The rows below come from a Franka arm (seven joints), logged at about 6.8 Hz.
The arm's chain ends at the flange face. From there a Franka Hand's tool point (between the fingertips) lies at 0.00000 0.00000 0.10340 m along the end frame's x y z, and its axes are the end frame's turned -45 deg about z.
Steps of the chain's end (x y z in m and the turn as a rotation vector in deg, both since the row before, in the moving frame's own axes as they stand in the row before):
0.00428, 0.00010, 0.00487, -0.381, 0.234, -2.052
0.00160, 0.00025, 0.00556, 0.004, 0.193, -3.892
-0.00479, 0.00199, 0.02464, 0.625, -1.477, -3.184
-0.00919, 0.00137, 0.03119, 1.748, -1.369, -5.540
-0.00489, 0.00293, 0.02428, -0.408, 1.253, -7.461
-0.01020, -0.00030, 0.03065, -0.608, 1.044, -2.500
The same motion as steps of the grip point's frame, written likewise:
0.00278, 0.00389, 0.00487, -0.435, -0.104, -2.052
0.00121, 0.00154, 0.00556, -0.134, 0.139, -3.892
-0.00596, -0.00463, 0.02460, 1.486, -0.602, -3.184
-0.00718, -0.00952, 0.03111, 2.204, 0.268, -5.540
-0.00432, 0.00066, 0.02425, -1.175, 0.598, -7.461
-0.00640, -0.00533, 0.03063, -1.168, 0.308, -2.500

